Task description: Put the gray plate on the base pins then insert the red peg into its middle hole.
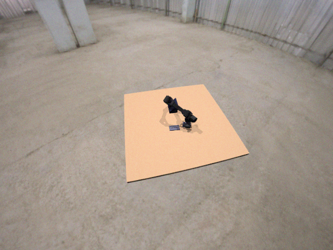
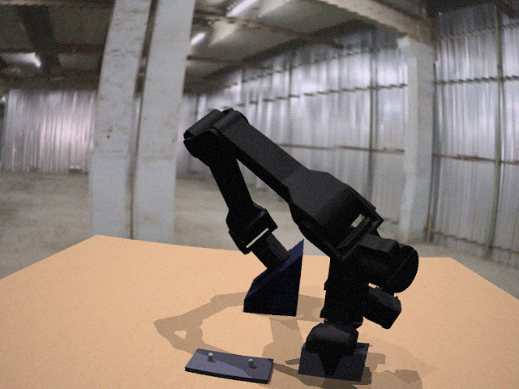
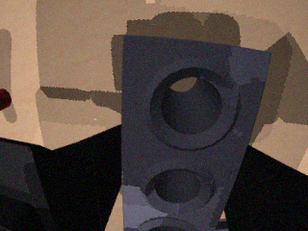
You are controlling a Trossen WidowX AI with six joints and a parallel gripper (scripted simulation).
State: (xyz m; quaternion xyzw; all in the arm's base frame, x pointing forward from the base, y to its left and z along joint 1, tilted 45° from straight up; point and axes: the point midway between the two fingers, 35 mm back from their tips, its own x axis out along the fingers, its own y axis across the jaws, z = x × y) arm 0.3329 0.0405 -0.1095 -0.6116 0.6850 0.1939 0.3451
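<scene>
Right now the gray plate is 3 cm above my gripper tip. The rest, counted from my gripper tip: red peg: 11 cm behind, 4 cm to the left, 3 cm above; then base: 1 cm ahead, 15 cm to the right.
</scene>
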